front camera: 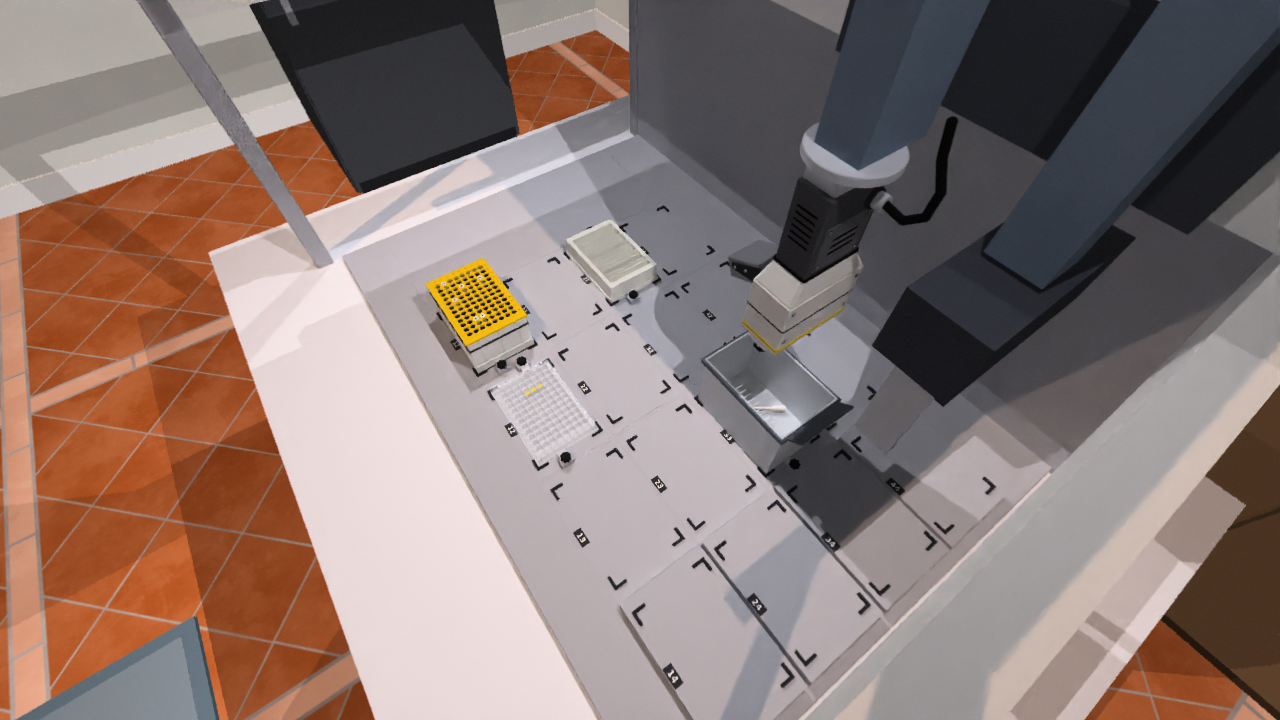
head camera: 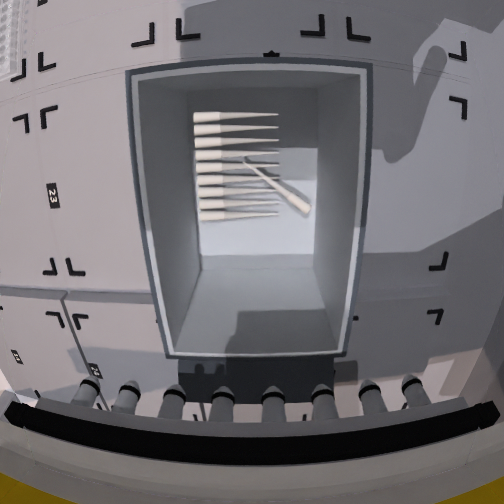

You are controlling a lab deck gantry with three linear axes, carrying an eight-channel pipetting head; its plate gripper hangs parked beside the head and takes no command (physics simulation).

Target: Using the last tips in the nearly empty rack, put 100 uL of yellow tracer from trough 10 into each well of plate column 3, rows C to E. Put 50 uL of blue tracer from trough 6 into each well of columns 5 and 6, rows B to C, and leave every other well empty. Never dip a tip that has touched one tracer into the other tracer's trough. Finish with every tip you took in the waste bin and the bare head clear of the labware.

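The pipetting head hangs above the waste bin. Its eight nozzles are bare. Several pale used tips lie side by side on the bin floor, with one tip slanting across. The clear plate shows a short line of yellow wells; no blue shows there. The yellow tip rack holds a few tips among many empty holes. The trough block stands behind; its liquids do not show. The parked plate gripper's dark body is right of the head; its finger spacing cannot be made out.
The tip rack stands directly behind the plate at the left of the deck. Raised bin walls stand below the head. A plate corner shows in the head view. A dark back wall rises behind, and a pale front-right wall borders the deck.
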